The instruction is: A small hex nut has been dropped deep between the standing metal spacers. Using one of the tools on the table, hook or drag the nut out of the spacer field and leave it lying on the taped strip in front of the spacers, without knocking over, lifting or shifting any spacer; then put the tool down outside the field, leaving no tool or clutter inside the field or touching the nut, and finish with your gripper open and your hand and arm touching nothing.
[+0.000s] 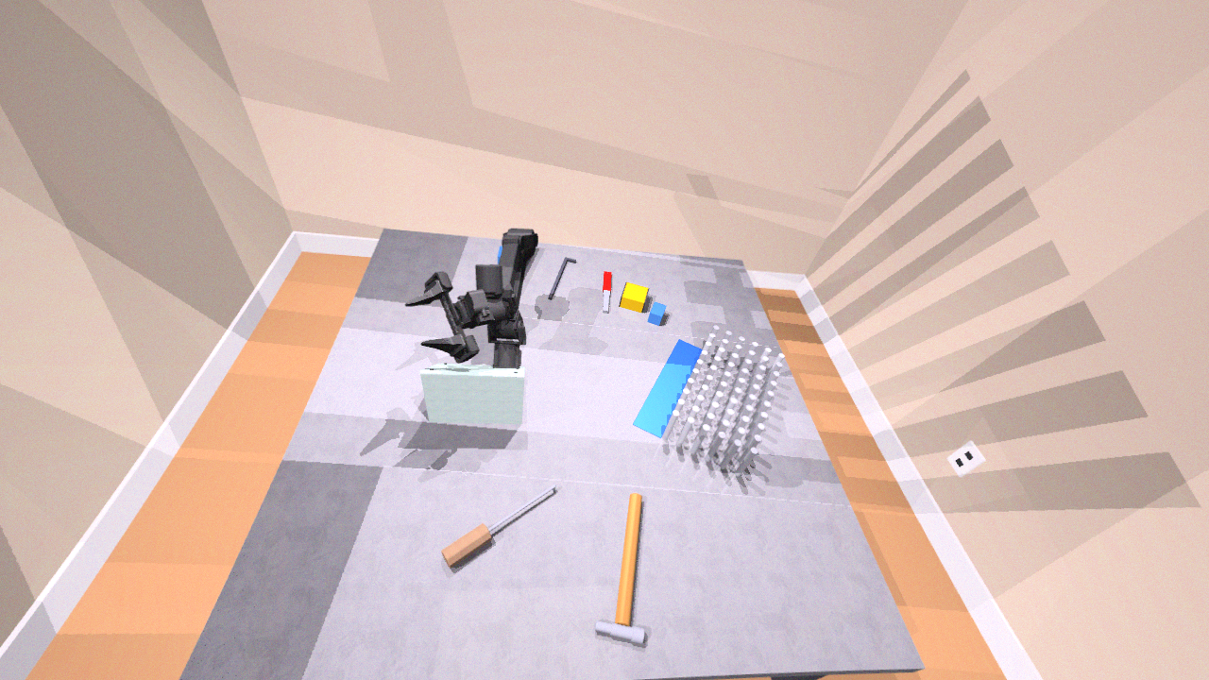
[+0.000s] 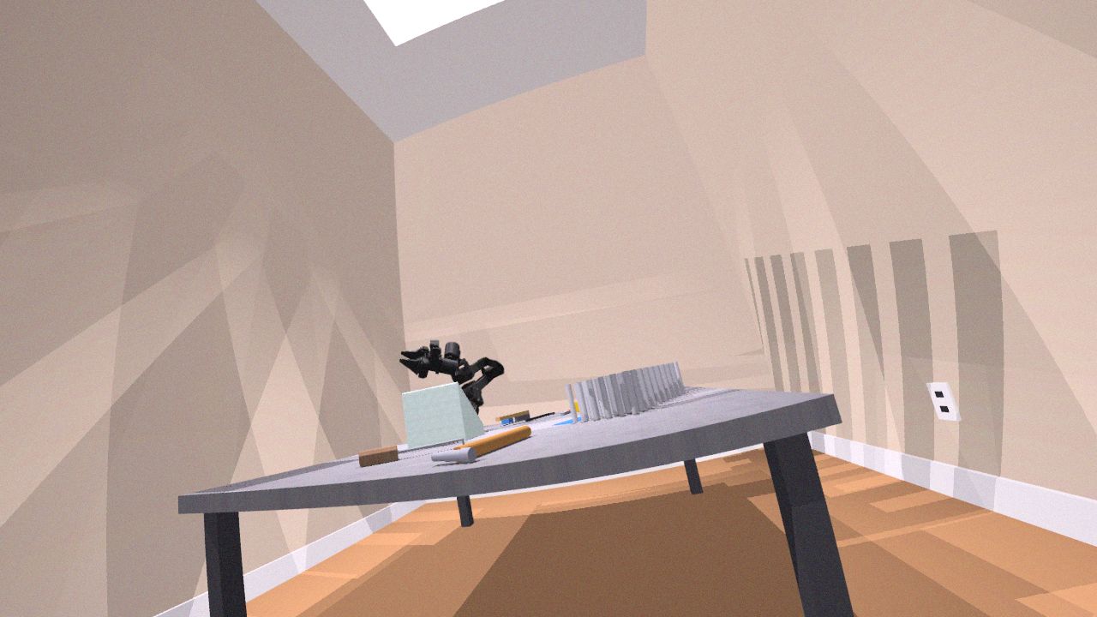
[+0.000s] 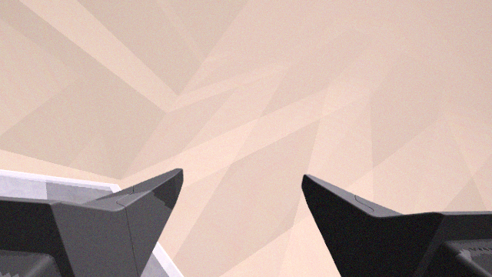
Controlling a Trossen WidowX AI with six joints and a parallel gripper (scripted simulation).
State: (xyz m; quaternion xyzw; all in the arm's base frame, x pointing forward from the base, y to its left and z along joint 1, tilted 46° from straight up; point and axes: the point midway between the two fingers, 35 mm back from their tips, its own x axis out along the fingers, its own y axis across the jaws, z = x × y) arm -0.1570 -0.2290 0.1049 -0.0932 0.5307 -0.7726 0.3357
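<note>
The hook tool lies 31 cm below my gripper tip, 25 cm to the right of it and 20 cm ahead of it. From my gripper tip the other things lie so: blue taped strip 63 cm ahead, 32 cm below, 11 cm to the left; yellow block 57 cm ahead, 45 cm to the left, 30 cm below; red-handled tool 49 cm to the left, 49 cm ahead, 32 cm below.
</note>
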